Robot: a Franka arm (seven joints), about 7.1 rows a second.
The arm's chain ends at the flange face. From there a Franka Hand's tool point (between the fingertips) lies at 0.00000 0.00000 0.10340 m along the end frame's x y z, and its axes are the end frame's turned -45 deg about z.
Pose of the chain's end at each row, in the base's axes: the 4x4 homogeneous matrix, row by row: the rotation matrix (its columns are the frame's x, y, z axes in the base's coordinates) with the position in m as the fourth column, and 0 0 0 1 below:
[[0.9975, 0.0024, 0.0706, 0.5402], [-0.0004, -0.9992, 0.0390, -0.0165], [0.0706, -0.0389, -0.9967, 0.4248], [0, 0, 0, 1]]
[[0.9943, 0.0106, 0.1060, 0.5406], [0.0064, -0.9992, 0.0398, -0.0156], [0.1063, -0.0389, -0.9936, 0.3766], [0, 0, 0, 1]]
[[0.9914, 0.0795, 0.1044, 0.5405], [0.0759, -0.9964, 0.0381, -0.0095], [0.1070, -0.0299, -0.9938, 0.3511], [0, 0, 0, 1]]
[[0.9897, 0.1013, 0.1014, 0.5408], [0.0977, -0.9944, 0.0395, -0.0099], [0.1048, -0.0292, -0.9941, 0.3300], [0, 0, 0, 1]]
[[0.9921, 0.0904, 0.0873, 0.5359], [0.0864, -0.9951, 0.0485, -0.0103], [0.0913, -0.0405, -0.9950, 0.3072], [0, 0, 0, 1]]
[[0.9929, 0.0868, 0.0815, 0.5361], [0.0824, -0.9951, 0.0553, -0.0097], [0.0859, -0.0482, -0.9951, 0.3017], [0, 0, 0, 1]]
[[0.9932, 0.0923, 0.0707, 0.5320], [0.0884, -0.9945, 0.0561, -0.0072], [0.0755, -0.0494, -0.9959, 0.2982], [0, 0, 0, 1]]
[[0.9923, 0.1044, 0.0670, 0.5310], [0.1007, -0.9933, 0.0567, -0.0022], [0.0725, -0.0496, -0.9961, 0.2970], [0, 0, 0, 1]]
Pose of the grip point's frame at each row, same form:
[[0.7036, 0.7070, 0.0706, 0.5475], [0.7063, -0.7068, 0.0390, -0.0125], [0.0774, 0.0224, -0.9967, 0.3217], [0, 0, 0, 1]]
[[0.6956, 0.7106, 0.1060, 0.5516], [0.7111, -0.7020, 0.0398, -0.0115], [0.1027, 0.0477, -0.9936, 0.2739], [0, 0, 0, 1]]
[[0.6448, 0.7572, 0.1044, 0.5513], [0.7582, -0.6509, 0.0381, -0.0056], [0.0968, 0.0545, -0.9938, 0.2483], [0, 0, 0, 1]]
[[0.6282, 0.7715, 0.1014, 0.5513], [0.7722, -0.6341, 0.0395, -0.0058], [0.0948, 0.0535, -0.9941, 0.2272], [0, 0, 0, 1]]
[[0.6376, 0.7654, 0.0873, 0.5449], [0.7647, -0.6425, 0.0485, -0.0053], [0.0932, 0.0359, -0.9950, 0.2043], [0, 0, 0, 1]]
[[0.6407, 0.7635, 0.0815, 0.5445], [0.7619, -0.6454, 0.0553, -0.0040], [0.0948, 0.0267, -0.9951, 0.1988], [0, 0, 0, 1]]
[[0.6370, 0.7676, 0.0707, 0.5393], [0.7657, -0.6407, 0.0561, -0.0014], [0.0883, 0.0185, -0.9959, 0.1952], [0, 0, 0, 1]]
[[0.6278, 0.7755, 0.0670, 0.5379], [0.7736, -0.6312, 0.0567, 0.0037], [0.0863, 0.0162, -0.9961, 0.1940], [0, 0, 0, 1]]

